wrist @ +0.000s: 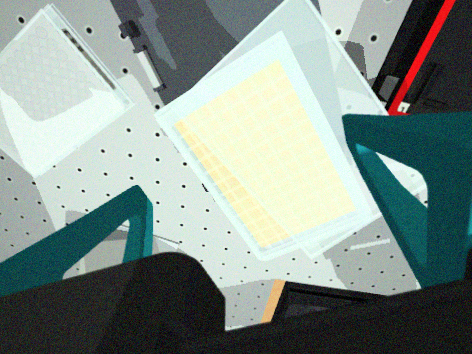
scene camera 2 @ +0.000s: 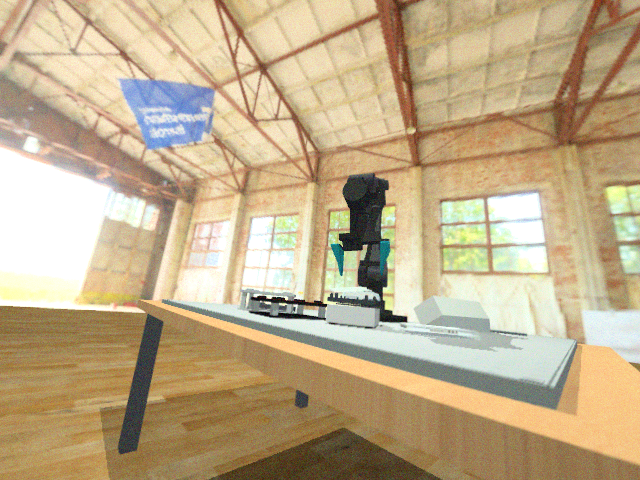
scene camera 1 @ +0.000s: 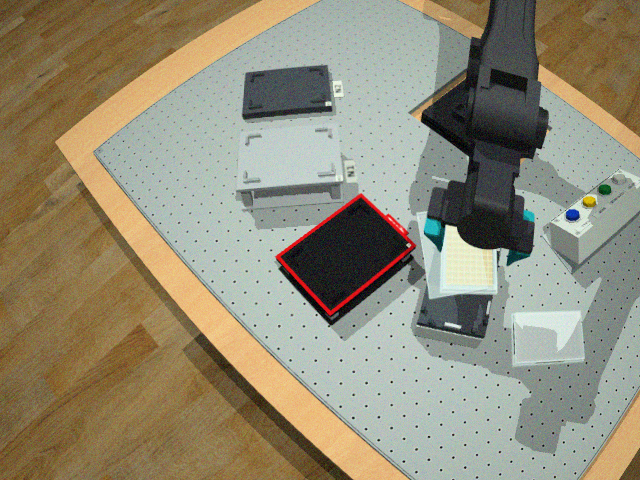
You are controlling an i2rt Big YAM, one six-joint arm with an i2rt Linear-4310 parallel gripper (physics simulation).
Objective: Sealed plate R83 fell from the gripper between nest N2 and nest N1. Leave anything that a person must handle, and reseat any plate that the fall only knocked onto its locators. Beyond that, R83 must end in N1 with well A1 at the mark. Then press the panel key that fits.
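Frame: origin at the arm's base, x ahead, y left, z up, level; millimetres.
Where they show: gripper, fingertip midpoint: (wrist: 238, 164) (scene camera 2: 360, 275) (scene camera 1: 475, 255).
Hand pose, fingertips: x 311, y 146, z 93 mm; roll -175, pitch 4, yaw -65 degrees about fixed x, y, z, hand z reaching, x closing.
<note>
After its pixels a point has its place.
A plate with yellow wells (scene camera 1: 469, 266) {x 311, y 144, z 58 mm} (wrist: 265, 155) {x 299, y 132, z 61 mm} lies over a clear plate or lid (scene camera 1: 431, 281) {x 359, y 113, z 49 mm} (wrist: 322, 65) {x 347, y 109, z 52 mm} turned at an angle to it. Both lie partly over a dark nest (scene camera 1: 449, 312) {x 373, y 159, z 34 mm} (wrist: 195, 27) {x 357, y 176, z 34 mm} on a grey block. My gripper (scene camera 1: 474, 254) {x 311, y 146, z 93 mm} (scene camera 2: 361, 274) {x 311, y 146, z 93 mm} (wrist: 238, 164) {x 311, y 146, z 93 mm} is open and empty, above the yellow plate, with a finger on either side of it in the wrist view. Nest N1 (scene camera 1: 289, 155) {x 321, y -187, z 38 mm} is a raised grey stand with corner locators and no plate. Nest N2 (scene camera 1: 286, 91) {x 189, y -329, z -5 mm} is low, black and bare. No R83 label is readable.
A red-bordered black nest (scene camera 1: 346, 255) {x 391, y -13, z 19 mm} (wrist: 450, 62) {x 349, y 29, z 19 mm} stands between N1 and the stacked plates. A clear, whitish plate (scene camera 1: 547, 338) {x 292, y 309, z -7 mm} (wrist: 50, 80) {x 309, y 293, z -7 mm} lies right of the dark nest. The panel (scene camera 1: 581, 242) {x 149, y 271, z 51 mm} (scene camera 2: 454, 314) {x 112, y 301, z 20 mm} has blue, yellow, green and grey keys.
</note>
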